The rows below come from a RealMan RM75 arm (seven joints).
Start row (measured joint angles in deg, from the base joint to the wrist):
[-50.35 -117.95 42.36 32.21 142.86 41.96 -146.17]
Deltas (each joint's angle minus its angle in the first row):
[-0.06 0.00 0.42 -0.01 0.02 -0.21 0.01]
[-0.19 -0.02 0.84 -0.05 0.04 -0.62 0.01]
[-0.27 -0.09 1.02 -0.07 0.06 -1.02 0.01]
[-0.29 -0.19 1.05 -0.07 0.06 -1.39 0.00]
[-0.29 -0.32 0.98 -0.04 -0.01 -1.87 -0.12]
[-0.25 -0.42 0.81 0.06 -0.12 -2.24 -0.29]
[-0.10 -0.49 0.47 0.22 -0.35 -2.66 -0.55]
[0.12 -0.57 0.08 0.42 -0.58 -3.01 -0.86]
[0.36 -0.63 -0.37 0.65 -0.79 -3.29 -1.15]
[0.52 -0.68 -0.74 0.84 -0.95 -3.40 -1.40]
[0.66 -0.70 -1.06 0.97 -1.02 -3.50 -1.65]
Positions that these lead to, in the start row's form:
[-50.41 -117.95 42.78 32.20 142.88 41.75 -146.16]
[-50.54 -117.97 43.20 32.16 142.90 41.34 -146.16]
[-50.62 -118.04 43.38 32.14 142.92 40.94 -146.16]
[-50.64 -118.14 43.41 32.14 142.92 40.57 -146.17]
[-50.64 -118.27 43.34 32.17 142.85 40.09 -146.29]
[-50.60 -118.37 43.17 32.27 142.74 39.72 -146.46]
[-50.45 -118.44 42.83 32.43 142.51 39.30 -146.72]
[-50.23 -118.52 42.44 32.63 142.28 38.95 -147.03]
[-49.99 -118.58 41.99 32.86 142.07 38.67 -147.32]
[-49.83 -118.63 41.62 33.05 141.91 38.56 -147.57]
[-49.69 -118.65 41.30 33.18 141.84 38.46 -147.82]

